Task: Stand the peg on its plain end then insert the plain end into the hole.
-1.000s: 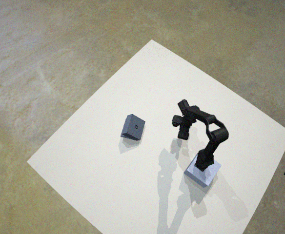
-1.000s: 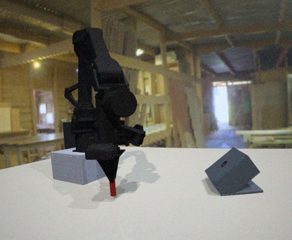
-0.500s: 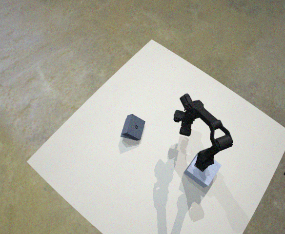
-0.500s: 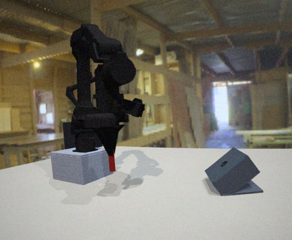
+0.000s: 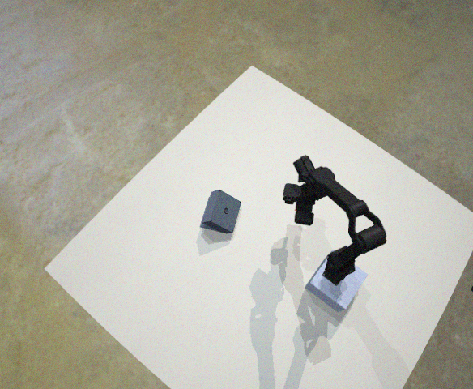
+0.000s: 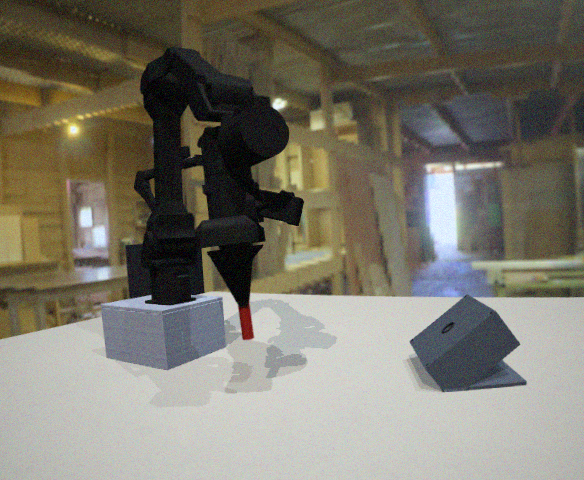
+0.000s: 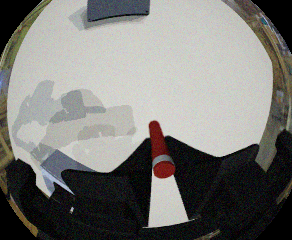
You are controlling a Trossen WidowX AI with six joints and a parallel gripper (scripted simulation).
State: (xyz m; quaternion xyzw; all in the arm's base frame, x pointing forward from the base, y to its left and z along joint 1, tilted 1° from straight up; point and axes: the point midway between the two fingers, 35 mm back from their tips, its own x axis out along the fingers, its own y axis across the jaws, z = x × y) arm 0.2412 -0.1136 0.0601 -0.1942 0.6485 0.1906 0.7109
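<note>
Right now the grey sloped panel is 22 cm ahead of my gripper tip, 18 cm to the left of it and 8 cm below it. Also, from my gripper tip: red peg (2 cm above).
</note>
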